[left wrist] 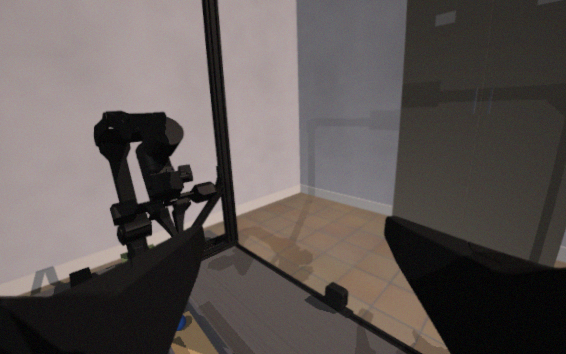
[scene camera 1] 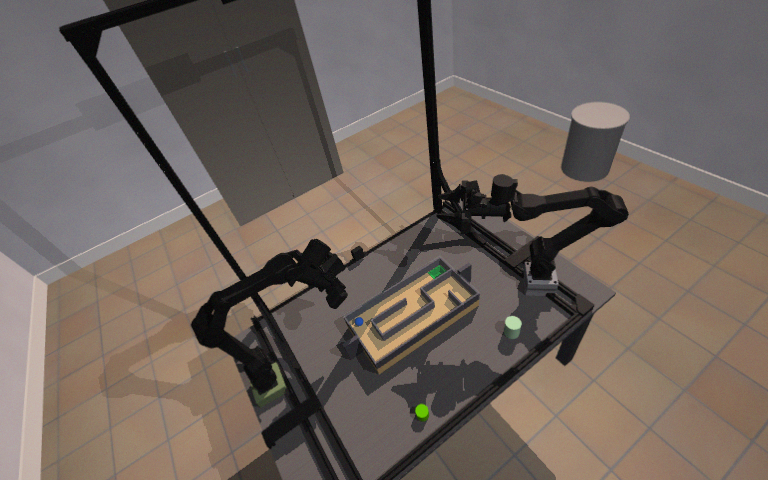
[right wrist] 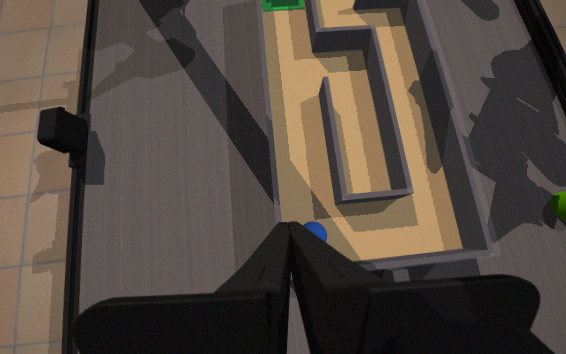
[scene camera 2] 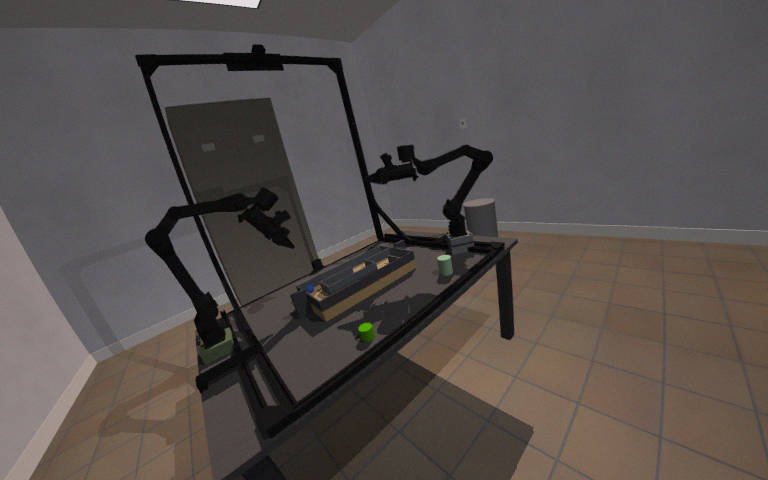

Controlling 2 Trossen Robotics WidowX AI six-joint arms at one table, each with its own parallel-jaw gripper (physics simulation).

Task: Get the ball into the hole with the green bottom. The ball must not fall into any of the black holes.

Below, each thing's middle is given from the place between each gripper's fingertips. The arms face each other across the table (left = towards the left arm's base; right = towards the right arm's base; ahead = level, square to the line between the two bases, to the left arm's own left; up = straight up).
My left gripper is now 350 mm above the tan maze box (scene camera 1: 392,324), 160 mm to the left of it and 100 mm short of it.
Now: the tan maze box 19 cm to the left of my right hand, 17 cm below it and 6 cm ahead of it.
